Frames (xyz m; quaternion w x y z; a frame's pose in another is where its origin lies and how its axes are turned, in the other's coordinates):
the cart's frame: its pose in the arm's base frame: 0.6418 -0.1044 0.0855 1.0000 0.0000 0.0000 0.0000
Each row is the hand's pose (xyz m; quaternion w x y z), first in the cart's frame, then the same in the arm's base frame.
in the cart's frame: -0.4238 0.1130 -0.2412 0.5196 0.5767 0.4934 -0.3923
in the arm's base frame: 0.2180 0.0086 -0.1557 0.5196 0.5767 0.4934 -0.3923
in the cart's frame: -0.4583 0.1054 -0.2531 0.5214 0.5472 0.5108 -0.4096
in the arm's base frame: 0.1835 0.0010 -0.1676 0.5214 0.5472 0.5108 -0.4096
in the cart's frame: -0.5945 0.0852 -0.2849 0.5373 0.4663 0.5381 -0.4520
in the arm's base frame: 0.0473 -0.0192 -0.1994 0.5373 0.4663 0.5381 -0.4520
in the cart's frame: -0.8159 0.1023 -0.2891 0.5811 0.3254 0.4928 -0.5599
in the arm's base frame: -0.1741 -0.0021 -0.2036 0.5811 0.3254 0.4928 -0.5599
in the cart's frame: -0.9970 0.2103 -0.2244 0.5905 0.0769 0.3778 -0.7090
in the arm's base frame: -0.3552 0.1059 -0.1389 0.5905 0.0769 0.3778 -0.7090
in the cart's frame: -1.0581 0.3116 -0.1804 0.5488 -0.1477 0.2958 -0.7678
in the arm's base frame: -0.4163 0.2072 -0.0949 0.5488 -0.1477 0.2958 -0.7678
